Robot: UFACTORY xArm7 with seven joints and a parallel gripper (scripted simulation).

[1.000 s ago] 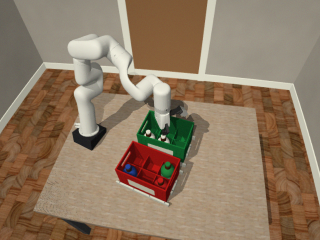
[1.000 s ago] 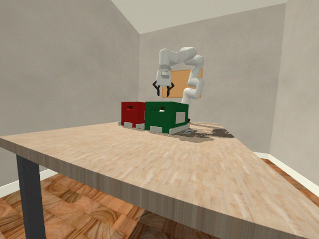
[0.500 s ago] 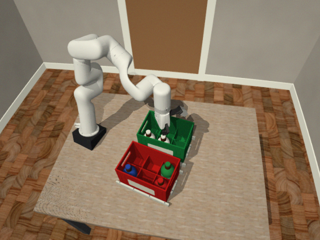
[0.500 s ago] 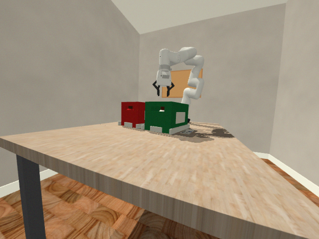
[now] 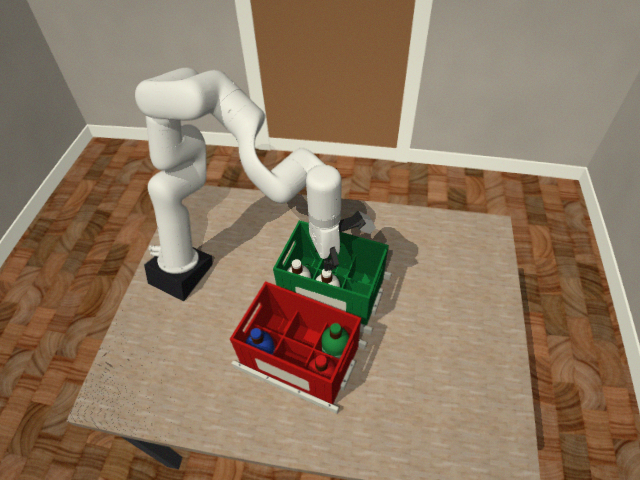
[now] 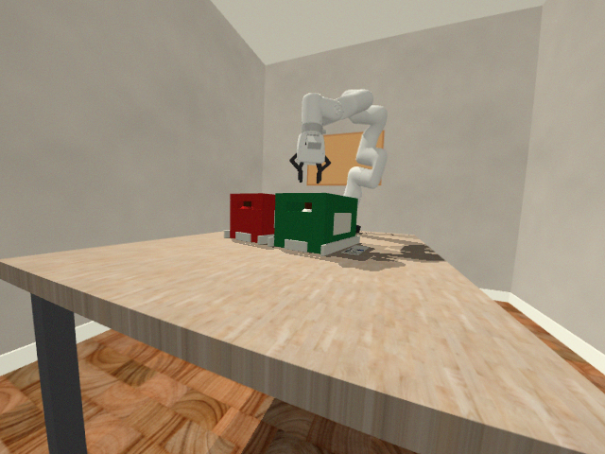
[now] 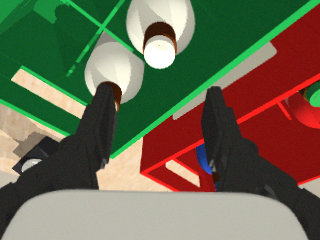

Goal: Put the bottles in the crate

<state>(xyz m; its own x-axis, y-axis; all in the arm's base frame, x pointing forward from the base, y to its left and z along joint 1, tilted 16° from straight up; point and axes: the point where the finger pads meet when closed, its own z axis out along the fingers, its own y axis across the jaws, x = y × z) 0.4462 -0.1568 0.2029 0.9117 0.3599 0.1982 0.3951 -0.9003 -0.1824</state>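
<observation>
Now: the blue-labelled bottle 19 cm to the right of my hand, 17 cm behind it and 15 cm below it. Round my hand: white-labelled bottle: 15 cm below; then green crate: 16 cm below, 4 cm to the left, 1 cm ahead; then green-labelled bottle: 17 cm to the right, 15 cm below, 3 cm ahead.
</observation>
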